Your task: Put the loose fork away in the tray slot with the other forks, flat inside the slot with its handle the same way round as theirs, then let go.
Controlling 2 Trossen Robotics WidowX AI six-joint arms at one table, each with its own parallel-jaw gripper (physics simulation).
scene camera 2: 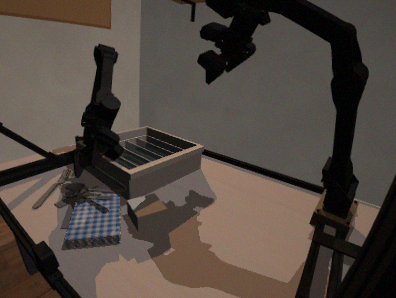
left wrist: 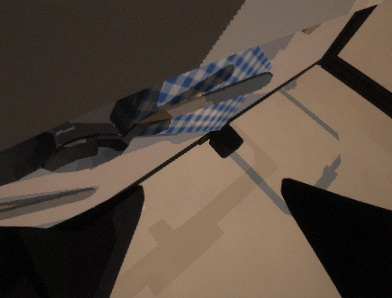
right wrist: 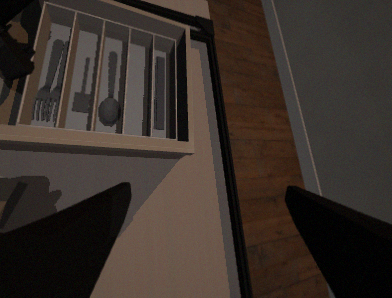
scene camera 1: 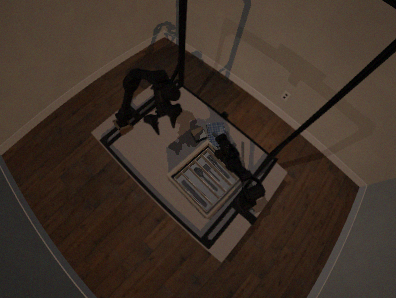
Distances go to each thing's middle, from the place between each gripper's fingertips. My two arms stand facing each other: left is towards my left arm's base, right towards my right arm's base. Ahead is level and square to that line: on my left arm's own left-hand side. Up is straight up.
Right now my right hand is 28 cm to the right of the wooden cutlery tray (scene camera 1: 197, 183) and 33 cm above it.
Right now the wooden cutlery tray is 280 mm ahead of my left hand, 70 mm below it and 30 mm to the left of it.
